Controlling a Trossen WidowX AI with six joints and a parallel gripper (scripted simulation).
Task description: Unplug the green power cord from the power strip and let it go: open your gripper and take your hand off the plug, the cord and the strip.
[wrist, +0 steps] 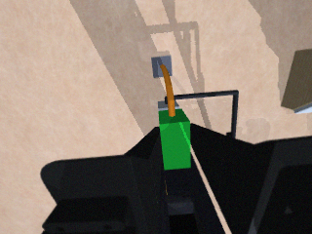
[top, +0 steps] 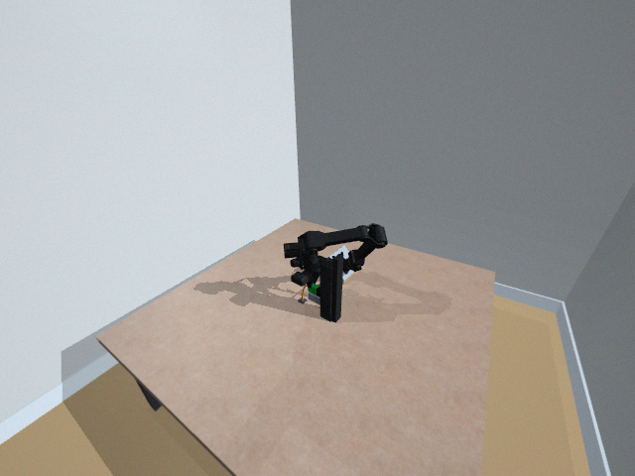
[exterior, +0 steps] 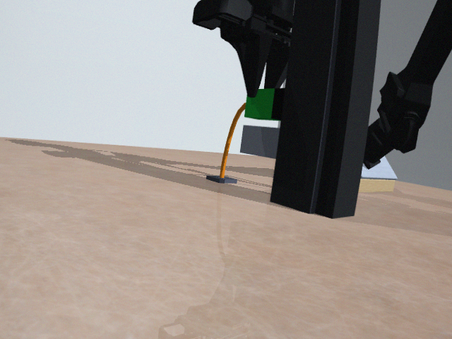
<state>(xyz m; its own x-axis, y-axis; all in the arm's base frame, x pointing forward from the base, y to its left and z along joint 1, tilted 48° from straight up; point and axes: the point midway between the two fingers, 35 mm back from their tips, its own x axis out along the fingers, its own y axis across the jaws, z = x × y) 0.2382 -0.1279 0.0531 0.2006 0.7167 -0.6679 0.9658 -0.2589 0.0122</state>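
The dark anchor plate is 110 mm below my gripper tip, 50 mm to the right of it and 10 mm behind it. The rest, counted from my gripper tip: green plug (30 mm to the left).
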